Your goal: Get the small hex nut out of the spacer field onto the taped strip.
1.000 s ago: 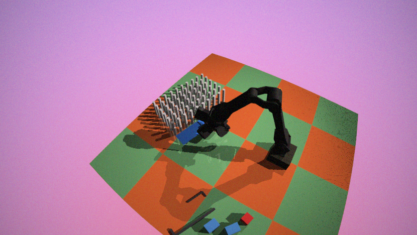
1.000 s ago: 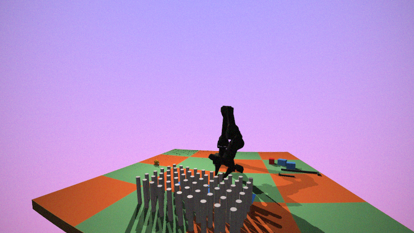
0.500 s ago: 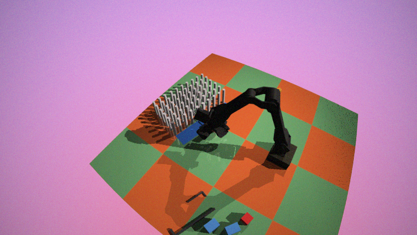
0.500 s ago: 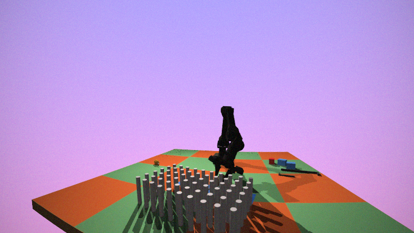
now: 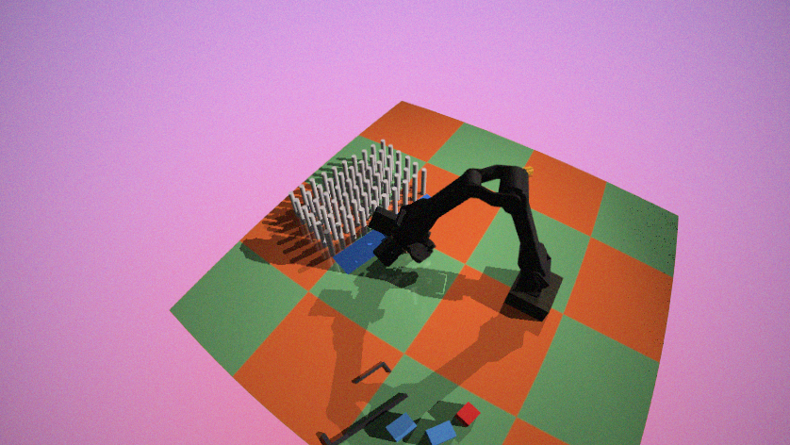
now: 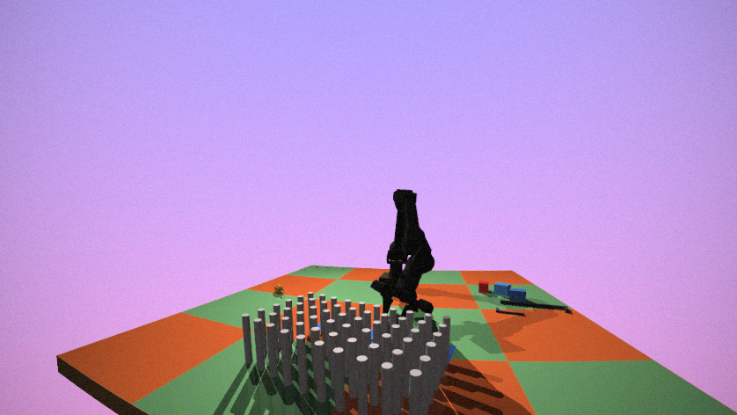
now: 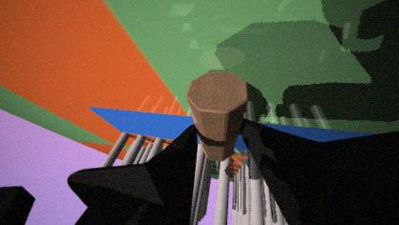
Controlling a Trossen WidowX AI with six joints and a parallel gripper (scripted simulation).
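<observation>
Now: gripper tip 5 cm short of the blue taped strip, 3 cm to the left of it and 2 cm above it. Also, from my gripper tip: hex nut: 20 cm ahead, 8 cm to the right, 2 cm below; then wooden-handled hook tool: 10 cm ahead, 4 cm to the right; then short dark L-shaped bar: 14 cm behind, 38 cm to the left, 2 cm below.
</observation>
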